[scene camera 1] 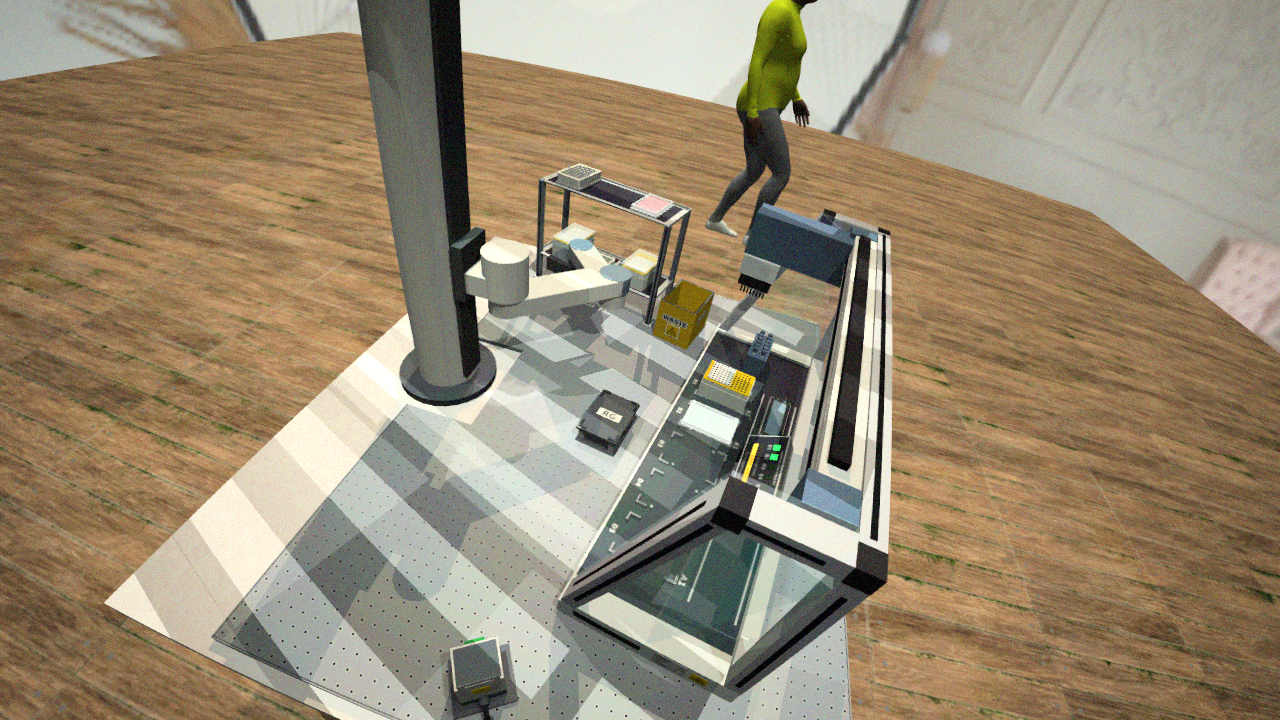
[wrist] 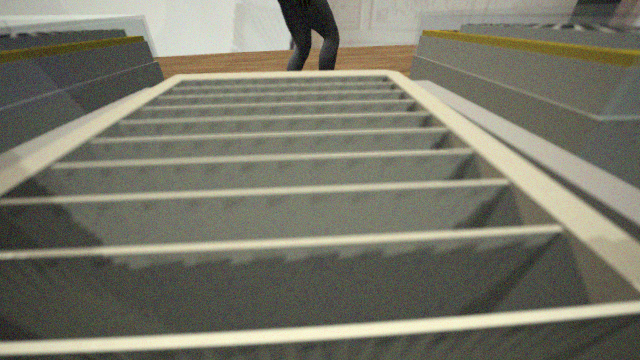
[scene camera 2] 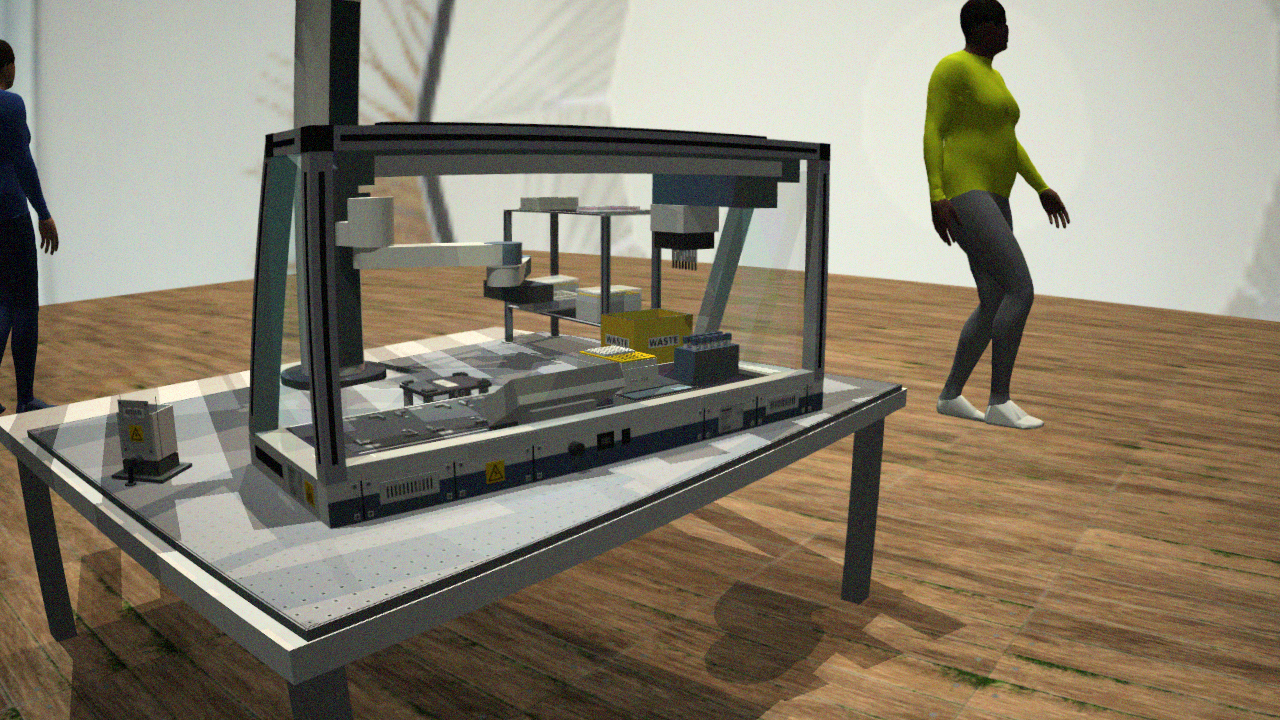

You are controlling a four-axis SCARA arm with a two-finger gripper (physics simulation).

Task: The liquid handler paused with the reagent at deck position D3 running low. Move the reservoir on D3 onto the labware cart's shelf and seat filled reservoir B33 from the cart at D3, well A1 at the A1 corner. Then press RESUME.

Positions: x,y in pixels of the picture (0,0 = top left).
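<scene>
Looking at a yellow waste bin (scene camera 1: 683,311), I find it 139 cm from the lens.
</scene>
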